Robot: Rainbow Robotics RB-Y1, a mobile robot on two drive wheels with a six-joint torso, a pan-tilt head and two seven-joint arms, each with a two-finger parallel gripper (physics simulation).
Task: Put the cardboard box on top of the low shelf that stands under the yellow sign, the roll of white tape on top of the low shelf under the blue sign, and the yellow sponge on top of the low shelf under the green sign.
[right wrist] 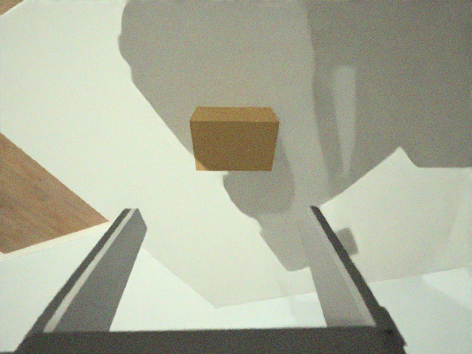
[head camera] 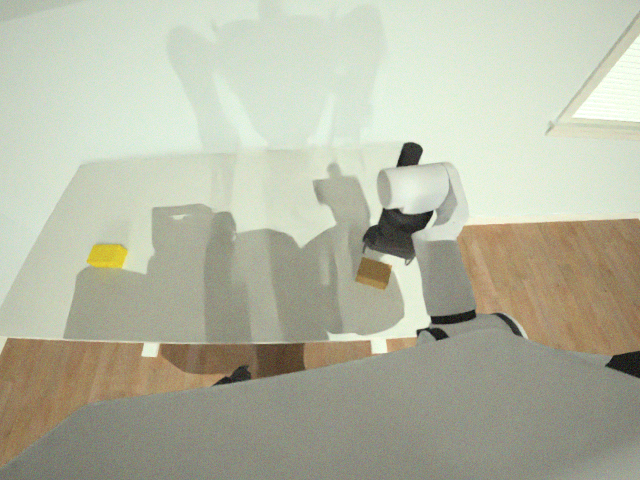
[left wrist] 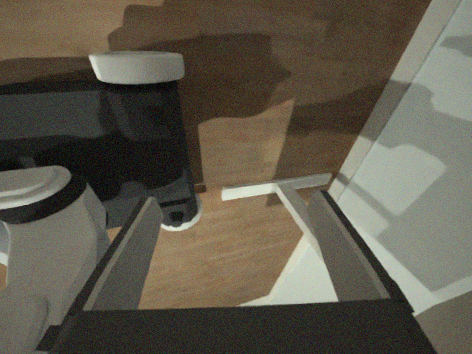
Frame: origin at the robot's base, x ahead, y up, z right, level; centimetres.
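Seen in the pictures: left gripper, fingertip midpoint: [left wrist: 234, 202]; right gripper, fingertip midpoint: [right wrist: 222, 217] [head camera: 385, 256].
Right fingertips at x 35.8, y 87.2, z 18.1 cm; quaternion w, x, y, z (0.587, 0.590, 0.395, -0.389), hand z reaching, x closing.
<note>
Pixels of each thing's top centre, then the offset from my right fingertips to it. "spot": a spot on its surface instead. Level surfaces: height alone.
- cardboard box, middle of its top: [right wrist: 234, 148] [head camera: 374, 270] dx +0.9, dy -10.1, dz -0.7 cm
- yellow sponge, middle of its top: [head camera: 102, 253] dx +13.8, dy -10.6, dz -86.3 cm
- Wooden floor, its level: dy -87.1 cm
- window, surface spot: [head camera: 615, 93] spot: dx +60.2, dy +10.8, dz +113.9 cm
The cardboard box [head camera: 373, 272] [right wrist: 233, 145] is a small brown block on the right part of the white table, near its front edge. The yellow sponge [head camera: 107, 256] lies on the left part of the table. My right gripper [right wrist: 222, 217] is open and empty; it hangs above the table, and the box shows beyond its fingertips, apart from them. In the head view the right gripper's fingers are mostly hidden under its dark wrist. My left gripper [left wrist: 234, 202] is open and empty, above the floor beside the table's front edge. The white tape, the shelves and the coloured signs do not show.
The white table [head camera: 118, 191] [left wrist: 415, 145] stands against the pale wall [head camera: 289, 67]. A white table leg with a crossbar [left wrist: 250, 191] stands near my dark wheeled base [left wrist: 145, 135] in the left wrist view. Wooden floor [head camera: 558, 273] extends to the table's right. A window [head camera: 615, 93] is at the upper right.
</note>
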